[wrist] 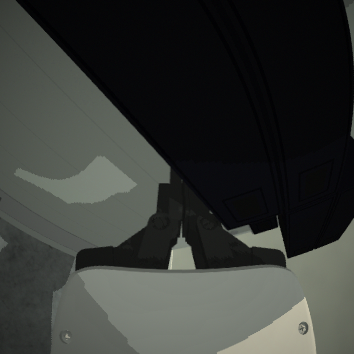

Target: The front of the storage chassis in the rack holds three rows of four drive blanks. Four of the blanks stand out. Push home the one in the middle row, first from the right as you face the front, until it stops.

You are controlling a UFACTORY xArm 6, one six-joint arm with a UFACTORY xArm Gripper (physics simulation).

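Frame: origin at the arm's base, x back, y right, z up, level; millimetres.
Where they show: gripper, between the fingertips: (180, 180).
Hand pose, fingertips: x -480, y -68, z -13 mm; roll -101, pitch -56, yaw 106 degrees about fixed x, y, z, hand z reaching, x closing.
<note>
Each offset is from my fingertips to the top centre of the thing. "*": to the spot under its first point.
My gripper (180, 180) is shut and points up the view, its fingertips at the lower left edge of a large, nearly black body. This body {dx +4, dy -63, dz +58 mm} (200, 90) fills much of the upper and right part of the view, with long seams and two square outlines near its lower end. It looks like part of the chassis or rack, but it is too dark to tell. It covers part of the right finger. The individual drive blanks, and which of them stand out, cannot be made out. Contact at the fingertips cannot be told.
A pale grey surface (65, 125) with thin lines and a brighter patch lies to the left of the dark body. A dark mottled area (30, 280) shows at the lower left. Small dark blocks {* dx -7, dy +87, dz +44 mm} (264, 225) jut from the dark body's lower end, right of the fingers.
</note>
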